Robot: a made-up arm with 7 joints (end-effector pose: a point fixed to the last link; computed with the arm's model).
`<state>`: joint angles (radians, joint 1 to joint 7).
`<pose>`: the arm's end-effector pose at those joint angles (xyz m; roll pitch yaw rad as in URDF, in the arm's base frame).
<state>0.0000 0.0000 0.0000 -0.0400 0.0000 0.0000 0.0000</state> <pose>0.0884 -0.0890 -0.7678 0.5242 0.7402 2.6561</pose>
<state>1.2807 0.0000 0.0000 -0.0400 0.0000 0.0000 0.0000</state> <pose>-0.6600 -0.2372 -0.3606 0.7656 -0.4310 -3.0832</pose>
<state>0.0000 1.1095 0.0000 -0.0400 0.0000 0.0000 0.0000</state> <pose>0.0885 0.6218 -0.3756 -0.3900 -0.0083 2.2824</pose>
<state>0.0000 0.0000 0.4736 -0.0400 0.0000 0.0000 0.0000</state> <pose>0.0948 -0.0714 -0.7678 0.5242 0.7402 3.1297</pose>
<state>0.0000 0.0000 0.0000 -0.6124 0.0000 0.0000 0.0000</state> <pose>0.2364 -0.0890 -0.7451 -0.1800 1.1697 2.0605</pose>
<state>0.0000 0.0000 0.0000 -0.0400 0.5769 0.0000 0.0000</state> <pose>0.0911 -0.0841 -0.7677 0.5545 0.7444 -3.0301</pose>
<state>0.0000 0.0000 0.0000 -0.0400 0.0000 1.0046 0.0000</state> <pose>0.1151 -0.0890 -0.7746 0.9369 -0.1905 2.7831</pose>
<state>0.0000 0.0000 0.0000 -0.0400 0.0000 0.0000 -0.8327</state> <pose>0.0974 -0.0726 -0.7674 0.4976 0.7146 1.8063</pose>
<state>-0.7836 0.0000 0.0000 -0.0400 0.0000 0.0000 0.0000</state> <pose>0.5715 -0.1809 -0.5154 -0.6122 1.1234 1.4131</pose>
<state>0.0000 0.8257 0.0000 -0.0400 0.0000 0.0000 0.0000</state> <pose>0.0885 0.4893 -0.5486 -0.2021 0.2055 2.3010</pose>
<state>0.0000 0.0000 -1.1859 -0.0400 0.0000 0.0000 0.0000</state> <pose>0.0471 -0.1063 -0.7678 0.5242 0.7402 1.4702</pose>
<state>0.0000 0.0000 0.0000 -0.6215 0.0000 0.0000 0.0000</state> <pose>0.2386 -0.0890 -0.7441 -0.2008 1.1739 2.0413</pose>
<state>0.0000 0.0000 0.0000 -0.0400 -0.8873 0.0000 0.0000</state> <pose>0.0804 -0.0919 -0.7681 0.4970 0.7125 1.7514</pose>
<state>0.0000 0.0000 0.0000 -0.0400 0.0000 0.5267 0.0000</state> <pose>0.1033 -0.0890 -0.7679 0.7692 0.2576 2.7773</pose>
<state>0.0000 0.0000 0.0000 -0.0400 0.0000 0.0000 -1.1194</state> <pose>0.1032 -0.0694 -0.7672 0.4962 0.7033 1.5190</pose>
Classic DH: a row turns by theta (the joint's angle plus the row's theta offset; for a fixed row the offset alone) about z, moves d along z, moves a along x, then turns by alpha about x. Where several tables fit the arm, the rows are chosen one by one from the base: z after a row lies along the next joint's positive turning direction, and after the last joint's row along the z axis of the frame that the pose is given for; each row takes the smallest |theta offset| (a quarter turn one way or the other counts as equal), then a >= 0, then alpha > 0; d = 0 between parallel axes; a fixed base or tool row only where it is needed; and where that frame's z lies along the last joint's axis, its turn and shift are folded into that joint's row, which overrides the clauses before.
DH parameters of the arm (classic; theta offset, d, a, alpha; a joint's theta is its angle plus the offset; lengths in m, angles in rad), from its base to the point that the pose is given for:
base (fixed): 0 0.0297 0.005 -1.2217
joint 1: 1.5708 -0.0565 0.009 1.5708
joint 2: 1.2217 0.05 -0.017 -1.5708
joint 3: -1.5708 -0.507 0.069 -1.5708
joint 4: 0 -0.015 -0.053 1.5708
joint 5: 0 -0.289 0.013 -1.5708
joint 6: 0 -0.009 0.017 1.5708
joint 7: 0.3451 0.0197 -0.021 -0.8632
tool (fixed): 2.121 0.0127 0 0

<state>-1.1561 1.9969 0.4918 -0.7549 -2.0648 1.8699 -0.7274</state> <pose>0.0307 0.5652 0.5427 -0.8633 0.0571 -1.6658</pose>
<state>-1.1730 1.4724 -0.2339 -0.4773 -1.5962 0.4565 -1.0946</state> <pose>0.4742 0.5504 0.2392 2.5493 -1.1179 -0.3564</pose>
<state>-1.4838 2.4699 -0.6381 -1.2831 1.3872 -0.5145 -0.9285</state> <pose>-0.1210 0.4593 0.5155 -2.6144 -0.8836 2.3013</pose>
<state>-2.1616 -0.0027 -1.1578 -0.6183 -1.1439 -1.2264 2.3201</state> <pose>0.5063 -0.5938 0.2845 -0.2314 0.7921 0.1100</pose>
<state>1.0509 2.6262 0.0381 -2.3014 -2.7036 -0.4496 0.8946</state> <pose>0.3908 0.2829 -0.0717 0.8662 0.8856 -1.3307</pose>
